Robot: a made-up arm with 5 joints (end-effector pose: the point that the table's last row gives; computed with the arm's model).
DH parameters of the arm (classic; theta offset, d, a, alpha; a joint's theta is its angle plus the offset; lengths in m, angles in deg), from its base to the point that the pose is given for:
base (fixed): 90 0.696 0.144 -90
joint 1: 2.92 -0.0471 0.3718 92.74
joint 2: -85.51 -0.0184 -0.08 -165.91
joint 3: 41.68 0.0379 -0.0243 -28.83
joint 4: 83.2 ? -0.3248 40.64
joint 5: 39 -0.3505 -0.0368 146.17
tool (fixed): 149.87 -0.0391 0 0
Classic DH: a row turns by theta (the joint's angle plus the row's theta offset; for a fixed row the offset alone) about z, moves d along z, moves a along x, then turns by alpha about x.
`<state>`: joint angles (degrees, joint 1 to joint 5).
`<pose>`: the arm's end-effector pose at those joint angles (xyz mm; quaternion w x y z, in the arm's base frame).
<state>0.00 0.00 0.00 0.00 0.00</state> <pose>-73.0 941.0 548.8 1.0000 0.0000 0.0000 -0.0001</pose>
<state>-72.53 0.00 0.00 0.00 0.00</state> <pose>-73.0 523.7 1412.0 0.8063 0.5915 0.0000 -0.0001</pose>
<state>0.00 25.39 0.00 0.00 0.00</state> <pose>-246.8 850.6 561.8 0.9756 0.0105 0.0112 0.2192</pose>
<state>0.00 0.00 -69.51 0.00 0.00</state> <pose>-431.9 655.3 516.4 0.8216 0.0373 -0.1101 0.5580</pose>
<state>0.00 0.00 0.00 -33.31 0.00</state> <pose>-284.8 880.4 644.7 0.9581 0.1013 0.0594 0.2614</pose>
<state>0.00 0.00 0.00 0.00 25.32</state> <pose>-60.6 931.1 558.7 0.9757 0.0612 -0.1056 -0.1821</pose>
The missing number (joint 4, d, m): 0.2404
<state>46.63 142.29 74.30 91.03 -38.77</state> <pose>227.1 335.0 27.6 0.6925 -0.7130 -0.0104 0.1095</pose>
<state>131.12 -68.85 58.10 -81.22 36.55</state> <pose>326.5 -231.7 123.6 0.5490 -0.4857 -0.6746 -0.0872</pose>
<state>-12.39 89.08 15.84 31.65 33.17</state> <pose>-248.2 718.3 633.0 0.9556 0.1915 -0.1744 0.1404</pose>
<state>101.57 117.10 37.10 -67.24 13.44</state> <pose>-158.9 252.7 700.3 0.3394 -0.2436 0.8569 0.3021</pose>
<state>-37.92 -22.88 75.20 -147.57 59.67</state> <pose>-253.2 513.8 1198.9 0.5197 0.8401 0.0268 -0.1535</pose>
